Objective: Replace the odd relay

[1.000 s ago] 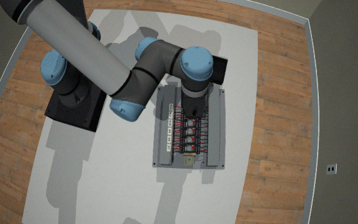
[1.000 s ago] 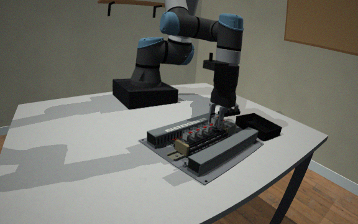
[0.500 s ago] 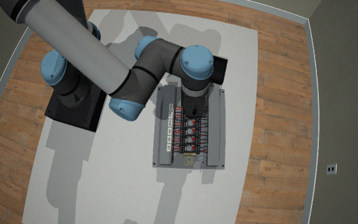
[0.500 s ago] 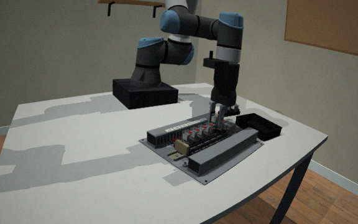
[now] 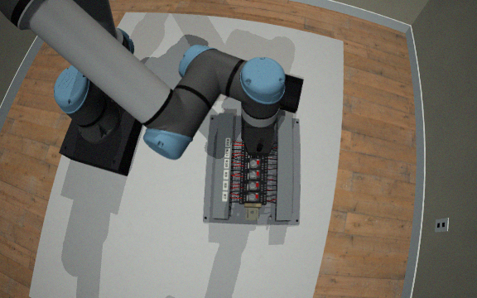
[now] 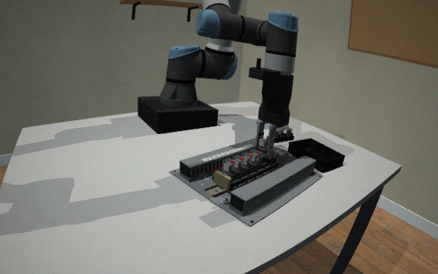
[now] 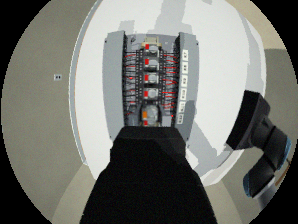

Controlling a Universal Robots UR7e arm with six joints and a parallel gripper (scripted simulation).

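My gripper is now 6 cm short of the black tray, 22 cm to the right of it and 7 cm above it.
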